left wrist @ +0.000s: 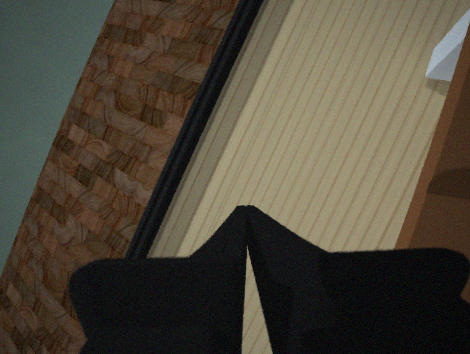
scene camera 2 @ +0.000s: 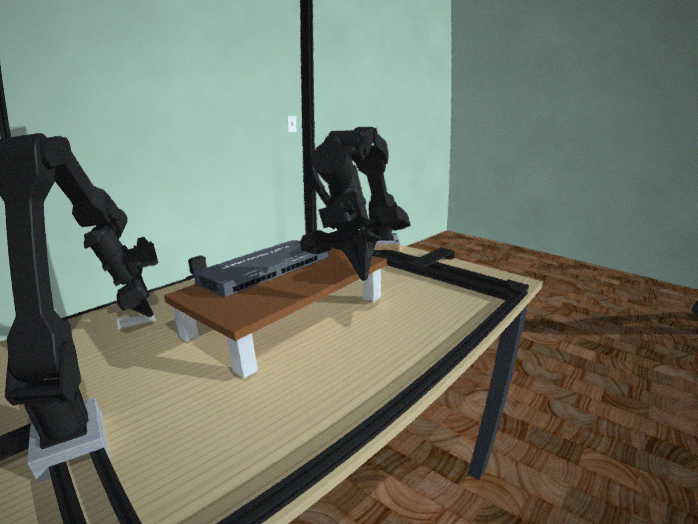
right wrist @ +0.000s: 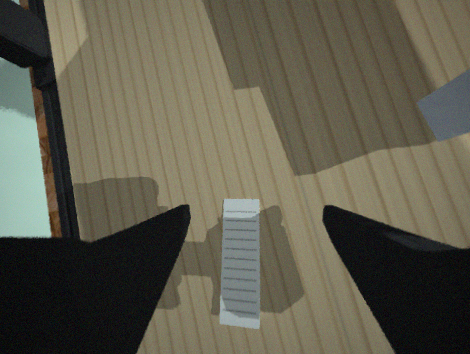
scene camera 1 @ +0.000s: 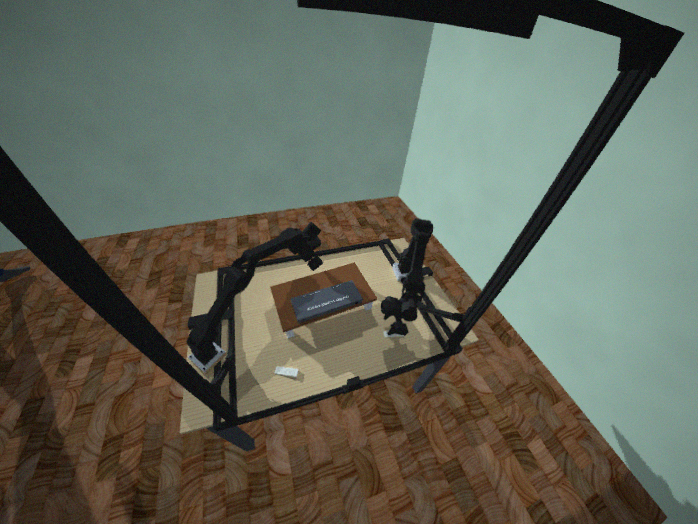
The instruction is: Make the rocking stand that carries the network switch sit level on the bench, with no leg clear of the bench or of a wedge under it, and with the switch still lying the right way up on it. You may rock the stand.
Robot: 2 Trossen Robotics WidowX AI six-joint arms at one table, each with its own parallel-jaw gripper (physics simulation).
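Places are measured from the left arm's base along level axes (x right, y ahead, z up), in metres.
Pixels of known places: left gripper, fingertip midpoint: [left wrist: 244,213] [scene camera 2: 364,280] [scene camera 1: 308,256]; right gripper, fingertip midpoint: [scene camera 2: 149,306] [right wrist: 255,212] [scene camera 1: 386,327]; left arm's base, origin of the base link: [scene camera 2: 383,237] [scene camera 1: 206,354]; right arm's base, origin of the base link: [scene camera 2: 63,427] [scene camera 1: 404,268].
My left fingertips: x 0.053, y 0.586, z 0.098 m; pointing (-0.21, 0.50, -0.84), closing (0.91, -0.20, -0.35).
For each thing: its top centre in the pictures, then the offset to it from my left fingertips. "pt": a spot on its surface instead.
- brown board, middle of its top: [scene camera 2: 281,273] [scene camera 1: 323,291] dz -0.036, dx +0.168, dy -0.115 m
- dark network switch, middle of its top: [scene camera 2: 263,256] [scene camera 1: 326,298] dz -0.013, dx +0.214, dy -0.150 m
- white wedge with dark lines, middle of its top: [right wrist: 239,261] [scene camera 2: 135,317] dz -0.130, dx +0.516, dy -0.068 m
- white wedge, middle of its top: [scene camera 1: 286,370] dz -0.130, dx +0.232, dy -0.453 m
- small black block, surface spot: [scene camera 2: 197,263] [scene camera 1: 354,378] pt dz -0.101, dx +0.470, dy -0.344 m
The stand, a brown board [scene camera 1: 335,275] [scene camera 2: 256,310] on white legs, carries the dark network switch [scene camera 1: 327,301] [scene camera 2: 253,269], which lies flat with its lettering up. Whether a leg is clear of the bench is too small to tell. A white wedge with dark lines [right wrist: 240,260] [scene camera 2: 135,322] lies on the bench beside the stand. My right gripper [scene camera 1: 398,330] [scene camera 2: 147,315] [right wrist: 255,212] is open, low above that wedge, its fingers to either side in the right wrist view. Another white wedge [scene camera 1: 286,371] lies apart. My left gripper [scene camera 1: 315,265] [scene camera 2: 365,276] [left wrist: 244,213] is shut and empty beside the board's long edge.
A black frame rail [scene camera 1: 298,401] [scene camera 2: 360,434] [left wrist: 192,125] runs along the bench edges. A small black block [scene camera 1: 353,382] [scene camera 2: 197,263] sits on the rail. A stand leg [right wrist: 447,111] shows at the right of the right wrist view; another leg [left wrist: 445,65] shows in the left wrist view.
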